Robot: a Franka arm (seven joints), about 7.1 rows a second.
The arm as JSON. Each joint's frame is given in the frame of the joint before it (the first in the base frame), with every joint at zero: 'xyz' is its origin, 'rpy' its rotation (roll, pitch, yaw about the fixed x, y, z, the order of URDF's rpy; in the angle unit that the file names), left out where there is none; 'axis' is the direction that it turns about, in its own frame. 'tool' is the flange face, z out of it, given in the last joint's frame.
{
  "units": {
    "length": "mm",
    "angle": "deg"
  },
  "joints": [
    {
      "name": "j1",
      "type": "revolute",
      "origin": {
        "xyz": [
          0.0,
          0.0,
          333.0
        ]
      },
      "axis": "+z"
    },
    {
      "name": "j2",
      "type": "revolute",
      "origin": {
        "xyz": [
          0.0,
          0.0,
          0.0
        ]
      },
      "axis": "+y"
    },
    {
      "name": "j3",
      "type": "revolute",
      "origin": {
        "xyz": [
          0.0,
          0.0,
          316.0
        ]
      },
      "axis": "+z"
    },
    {
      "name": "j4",
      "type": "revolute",
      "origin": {
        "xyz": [
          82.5,
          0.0,
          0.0
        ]
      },
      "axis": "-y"
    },
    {
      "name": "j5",
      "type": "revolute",
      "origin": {
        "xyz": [
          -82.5,
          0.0,
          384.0
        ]
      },
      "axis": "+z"
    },
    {
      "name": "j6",
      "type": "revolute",
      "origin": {
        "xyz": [
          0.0,
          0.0,
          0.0
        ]
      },
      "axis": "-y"
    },
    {
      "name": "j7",
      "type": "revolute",
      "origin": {
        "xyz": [
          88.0,
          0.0,
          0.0
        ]
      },
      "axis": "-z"
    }
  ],
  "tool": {
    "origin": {
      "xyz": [
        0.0,
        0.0,
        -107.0
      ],
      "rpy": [
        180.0,
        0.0,
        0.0
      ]
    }
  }
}
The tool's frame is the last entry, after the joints.
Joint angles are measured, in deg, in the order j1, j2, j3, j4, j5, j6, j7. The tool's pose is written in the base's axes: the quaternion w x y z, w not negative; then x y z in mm. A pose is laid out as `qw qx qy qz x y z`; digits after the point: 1 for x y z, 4 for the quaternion.
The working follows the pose.
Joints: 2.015, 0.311, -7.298, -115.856, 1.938, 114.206, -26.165
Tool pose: 0.0190 -0.9845 -0.1741 0.0124 547.4 -48.5 443.4
Where each joint sits with the arm in this pose, in the base's axes (m; each line is computed from the numbers above, not from the rounded line before):
j1: 0.0000 0.0000 0.3330
j2: 0.0000 0.0000 0.3330
j3: 0.0017 0.0001 0.6490
j4: 0.0839 -0.0075 0.6486
j5: 0.4633 -0.0427 0.5533
j6: 0.4633 -0.0427 0.5533
j7: 0.5507 -0.0520 0.5502
the tool: 0.5474 -0.0485 0.4434

